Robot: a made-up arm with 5 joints. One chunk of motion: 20 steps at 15 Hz.
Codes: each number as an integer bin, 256 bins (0 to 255) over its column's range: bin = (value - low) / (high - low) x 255, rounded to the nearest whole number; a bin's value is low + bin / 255 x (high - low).
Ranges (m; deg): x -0.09..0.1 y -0.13..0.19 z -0.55..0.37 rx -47..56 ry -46..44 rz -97..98
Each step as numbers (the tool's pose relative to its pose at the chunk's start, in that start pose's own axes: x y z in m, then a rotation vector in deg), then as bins.
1 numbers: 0.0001 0.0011 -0.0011 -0.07 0.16 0.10
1 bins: 121 104 152 116 131 127
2 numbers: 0.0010 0.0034 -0.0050 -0.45 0.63 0.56
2 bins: 122 106 151 115 132 128
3 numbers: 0.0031 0.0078 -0.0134 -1.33 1.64 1.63
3 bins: 125 110 149 113 135 129
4 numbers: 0.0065 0.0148 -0.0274 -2.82 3.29 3.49
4 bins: 130 115 145 109 140 131
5 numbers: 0.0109 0.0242 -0.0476 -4.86 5.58 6.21
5 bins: 135 123 139 104 146 135
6 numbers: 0.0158 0.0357 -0.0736 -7.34 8.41 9.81
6 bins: 142 132 132 98 154 140
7 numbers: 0.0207 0.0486 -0.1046 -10.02 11.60 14.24
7 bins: 149 142 123 92 163 145
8 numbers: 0.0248 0.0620 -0.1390 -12.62 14.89 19.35
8 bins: 154 153 114 85 173 152
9 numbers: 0.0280 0.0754 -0.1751 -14.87 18.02 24.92
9 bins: 158 164 104 80 181 159
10 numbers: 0.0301 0.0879 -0.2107 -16.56 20.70 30.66
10 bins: 161 174 94 75 189 167
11 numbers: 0.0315 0.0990 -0.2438 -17.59 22.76 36.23
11 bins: 163 182 85 73 195 174
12 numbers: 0.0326 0.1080 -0.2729 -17.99 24.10 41.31
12 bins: 165 190 77 72 199 181
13 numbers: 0.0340 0.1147 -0.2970 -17.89 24.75 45.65
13 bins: 166 195 70 72 200 187
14 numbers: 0.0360 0.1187 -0.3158 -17.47 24.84 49.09
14 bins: 169 198 65 73 201 191
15 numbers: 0.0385 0.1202 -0.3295 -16.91 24.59 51.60
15 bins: 172 199 61 74 200 194
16 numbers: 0.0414 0.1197 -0.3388 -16.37 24.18 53.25
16 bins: 176 199 59 76 199 196
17 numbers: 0.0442 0.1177 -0.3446 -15.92 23.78 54.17
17 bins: 180 197 57 77 198 198
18 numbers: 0.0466 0.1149 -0.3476 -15.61 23.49 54.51
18 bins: 183 195 56 78 197 198
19 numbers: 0.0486 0.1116 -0.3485 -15.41 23.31 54.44
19 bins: 186 193 56 78 196 198
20 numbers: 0.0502 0.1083 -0.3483 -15.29 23.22 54.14
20 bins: 188 190 56 79 196 198
